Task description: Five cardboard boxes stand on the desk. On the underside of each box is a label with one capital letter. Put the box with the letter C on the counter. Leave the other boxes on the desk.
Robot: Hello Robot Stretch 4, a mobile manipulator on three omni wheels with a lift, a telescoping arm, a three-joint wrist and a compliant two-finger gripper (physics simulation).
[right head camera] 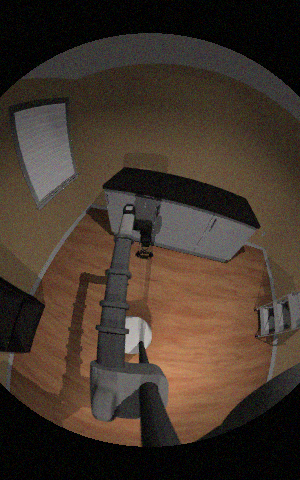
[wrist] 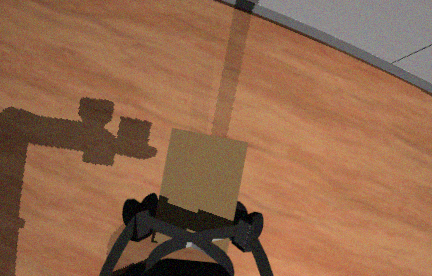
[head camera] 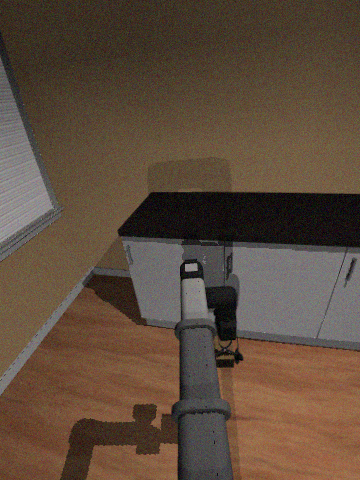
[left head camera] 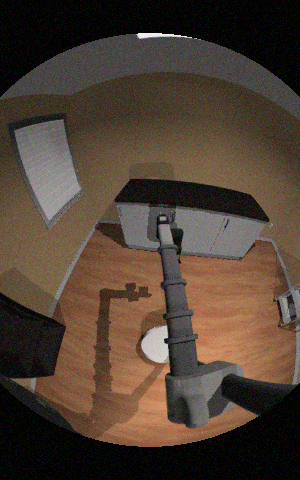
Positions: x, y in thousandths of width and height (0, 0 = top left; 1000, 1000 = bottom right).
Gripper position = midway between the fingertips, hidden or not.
Note:
In view: my gripper (wrist: 450, 770), a counter (head camera: 790, 528) and a window with blinds (left head camera: 145, 320).
The counter is seen too in the right head camera view (right head camera: 635, 451) and in the left head camera view (left head camera: 732, 464). The window with blinds is seen too in the right head camera view (right head camera: 145, 305).

